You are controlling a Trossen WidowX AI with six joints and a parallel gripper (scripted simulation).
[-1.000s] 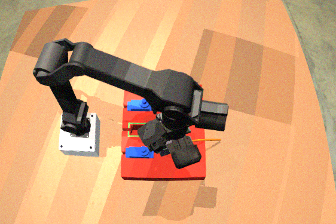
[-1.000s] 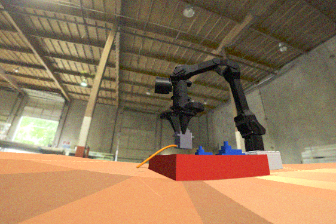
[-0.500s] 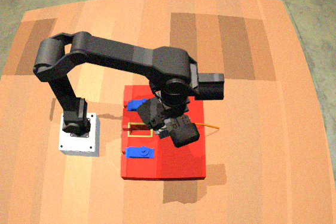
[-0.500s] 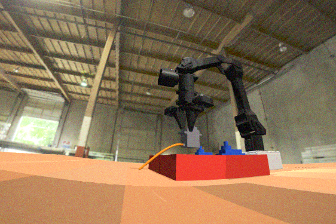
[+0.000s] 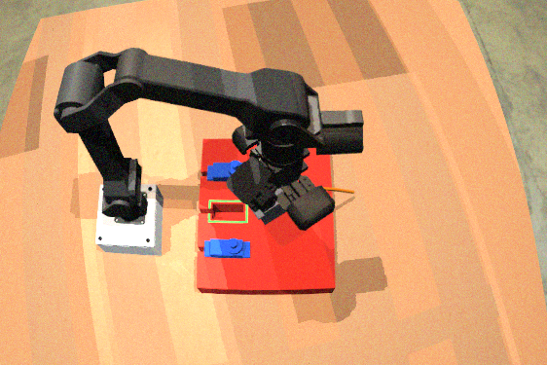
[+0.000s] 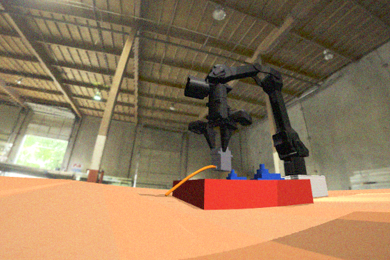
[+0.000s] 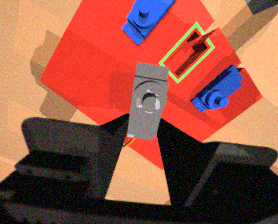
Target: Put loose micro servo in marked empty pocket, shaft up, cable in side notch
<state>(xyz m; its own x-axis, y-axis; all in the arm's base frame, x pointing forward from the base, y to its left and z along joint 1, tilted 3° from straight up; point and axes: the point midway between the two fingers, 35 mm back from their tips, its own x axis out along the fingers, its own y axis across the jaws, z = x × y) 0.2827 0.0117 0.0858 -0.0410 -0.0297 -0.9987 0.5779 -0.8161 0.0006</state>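
Right now the red deck is 10 mm ahead of my gripper tip and 100 mm below it.
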